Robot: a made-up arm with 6 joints. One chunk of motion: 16 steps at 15 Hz.
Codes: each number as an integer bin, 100 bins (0 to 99) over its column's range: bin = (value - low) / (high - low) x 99, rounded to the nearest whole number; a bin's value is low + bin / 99 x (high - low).
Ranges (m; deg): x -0.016..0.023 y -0.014..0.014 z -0.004..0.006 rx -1..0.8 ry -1.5..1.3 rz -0.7..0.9
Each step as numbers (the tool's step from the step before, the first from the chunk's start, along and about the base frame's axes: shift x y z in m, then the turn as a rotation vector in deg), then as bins.
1 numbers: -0.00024 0.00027 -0.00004 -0.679 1.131 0.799
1 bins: 40 50 39 18 93 93
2 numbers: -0.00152 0.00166 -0.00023 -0.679 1.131 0.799
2 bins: 37 55 37 18 93 93
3 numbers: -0.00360 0.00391 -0.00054 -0.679 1.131 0.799
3 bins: 31 63 34 18 93 93
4 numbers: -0.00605 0.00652 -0.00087 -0.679 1.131 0.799
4 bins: 25 73 31 18 93 93
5 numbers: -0.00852 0.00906 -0.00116 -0.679 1.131 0.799
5 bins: 19 82 28 18 93 93
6 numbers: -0.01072 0.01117 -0.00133 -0.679 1.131 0.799
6 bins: 13 89 26 18 93 93
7 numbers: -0.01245 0.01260 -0.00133 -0.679 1.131 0.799
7 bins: 9 94 26 18 93 93
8 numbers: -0.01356 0.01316 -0.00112 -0.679 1.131 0.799
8 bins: 6 96 29 18 93 93
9 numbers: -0.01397 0.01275 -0.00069 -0.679 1.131 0.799
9 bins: 5 95 33 18 93 93
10 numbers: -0.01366 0.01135 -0.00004 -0.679 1.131 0.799
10 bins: 6 90 39 18 93 93
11 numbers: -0.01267 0.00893 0.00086 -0.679 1.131 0.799
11 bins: 8 81 48 18 93 93
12 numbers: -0.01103 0.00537 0.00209 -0.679 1.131 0.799
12 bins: 13 68 60 18 93 93
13 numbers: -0.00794 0.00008 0.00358 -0.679 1.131 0.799
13 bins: 20 50 75 18 93 93
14 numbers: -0.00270 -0.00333 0.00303 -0.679 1.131 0.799
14 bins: 34 38 70 18 93 93
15 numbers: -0.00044 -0.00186 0.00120 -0.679 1.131 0.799
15 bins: 39 43 51 18 93 93
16 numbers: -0.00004 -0.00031 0.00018 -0.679 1.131 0.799
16 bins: 41 48 41 18 93 93
